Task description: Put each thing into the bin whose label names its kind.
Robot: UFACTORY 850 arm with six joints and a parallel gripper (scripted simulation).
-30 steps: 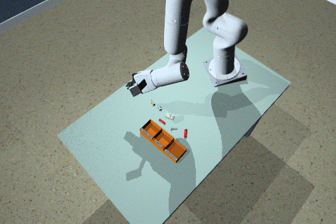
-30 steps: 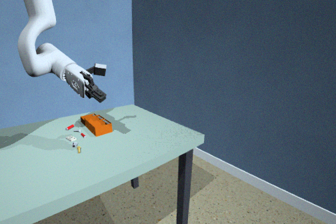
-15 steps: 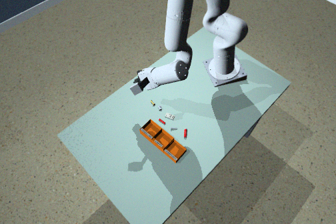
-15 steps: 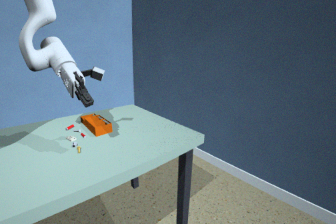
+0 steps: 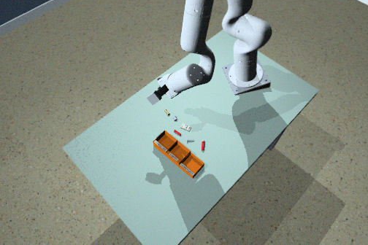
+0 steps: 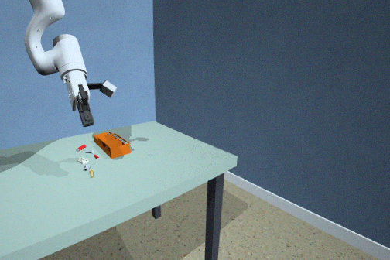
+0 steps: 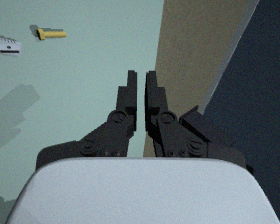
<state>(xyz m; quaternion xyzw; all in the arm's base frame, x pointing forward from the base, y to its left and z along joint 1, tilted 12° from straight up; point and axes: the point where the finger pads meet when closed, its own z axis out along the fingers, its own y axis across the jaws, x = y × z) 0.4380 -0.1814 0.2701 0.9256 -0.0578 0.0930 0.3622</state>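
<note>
My hand is 21 cm to the right of the orange bin row, 18 cm above it and 14 cm short of it. The rest, counted from my hand: brass bolt: 19 cm below, 2 cm to the left, 1 cm behind; then grey piece: 19 cm below, 7 cm to the left, 1 cm behind; then white domino: 19 cm below, 15 cm to the left.
</note>
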